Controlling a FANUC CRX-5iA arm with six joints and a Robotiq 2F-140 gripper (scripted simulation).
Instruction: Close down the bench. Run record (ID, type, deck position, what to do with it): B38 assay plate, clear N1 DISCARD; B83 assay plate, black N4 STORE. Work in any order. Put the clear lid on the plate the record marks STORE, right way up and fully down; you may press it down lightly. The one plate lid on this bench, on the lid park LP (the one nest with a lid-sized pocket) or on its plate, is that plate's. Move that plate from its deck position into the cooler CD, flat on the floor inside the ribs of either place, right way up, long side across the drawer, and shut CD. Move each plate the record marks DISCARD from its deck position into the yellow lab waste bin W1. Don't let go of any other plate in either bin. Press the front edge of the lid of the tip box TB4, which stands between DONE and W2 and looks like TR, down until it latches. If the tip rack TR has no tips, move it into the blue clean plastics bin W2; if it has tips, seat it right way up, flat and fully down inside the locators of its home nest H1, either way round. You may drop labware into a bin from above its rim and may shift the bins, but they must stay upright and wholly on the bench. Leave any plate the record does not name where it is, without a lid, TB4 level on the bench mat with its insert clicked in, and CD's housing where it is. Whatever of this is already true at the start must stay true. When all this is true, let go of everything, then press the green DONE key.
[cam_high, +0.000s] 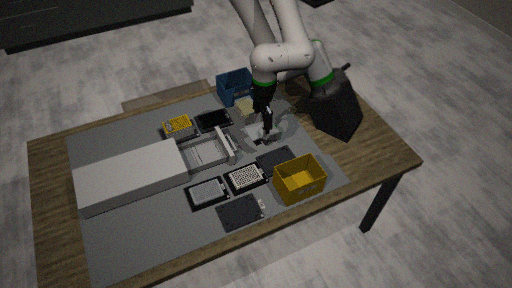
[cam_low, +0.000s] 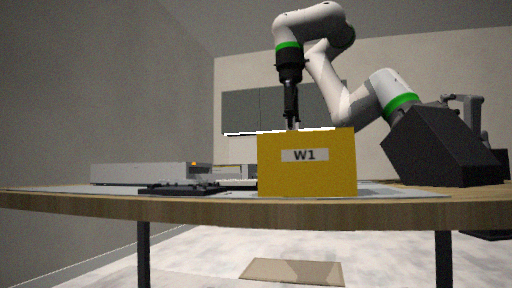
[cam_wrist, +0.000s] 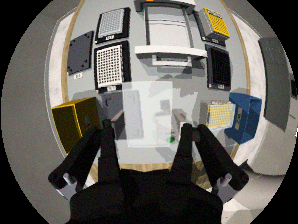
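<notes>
My gripper is now 6 cm short of the black plate, 29 cm to the left of it and 15 cm above it. The rest, counted from my hand: clear lid 2 cm below; then DONE key block 9 cm behind, 4 cm to the right, 11 cm below; then pale well plate 15 cm ahead, 8 cm to the left, 15 cm below.
</notes>
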